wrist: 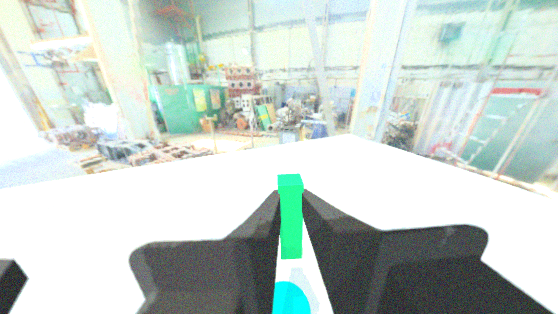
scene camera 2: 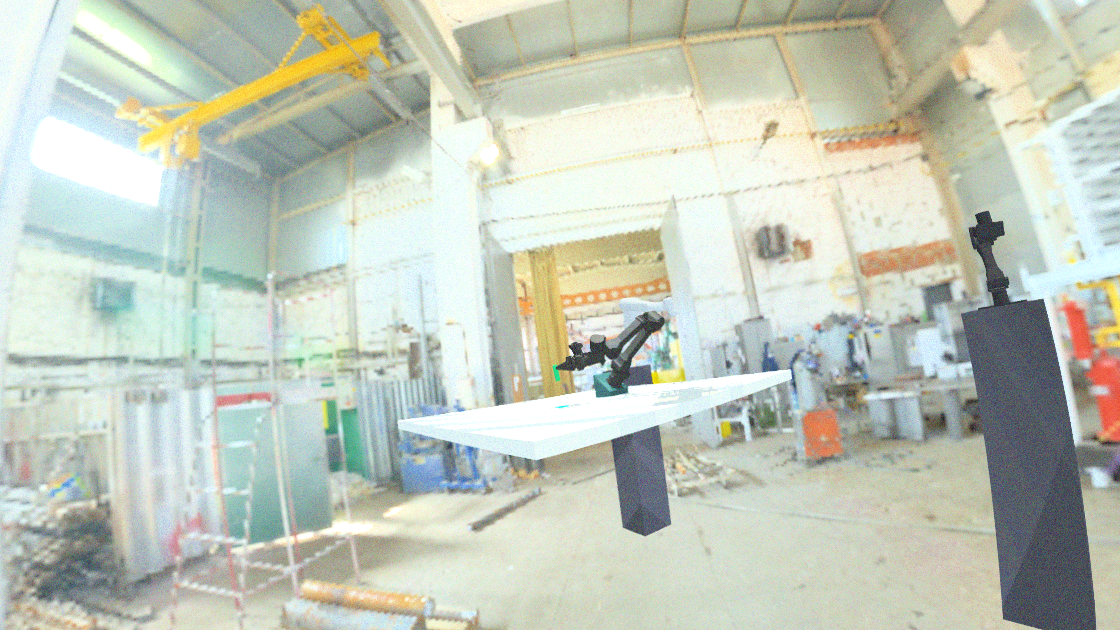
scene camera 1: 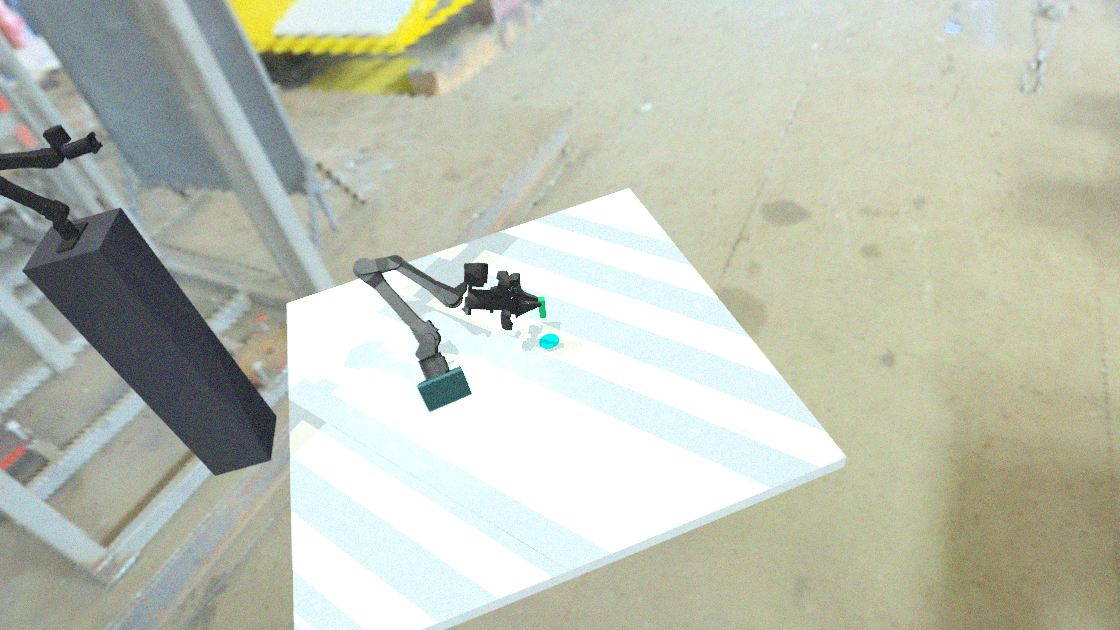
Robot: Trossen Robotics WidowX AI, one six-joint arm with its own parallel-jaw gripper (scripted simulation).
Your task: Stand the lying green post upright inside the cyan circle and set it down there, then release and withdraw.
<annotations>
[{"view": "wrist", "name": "my gripper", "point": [289, 195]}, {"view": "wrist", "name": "green post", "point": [290, 186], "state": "held by my gripper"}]
</annotations>
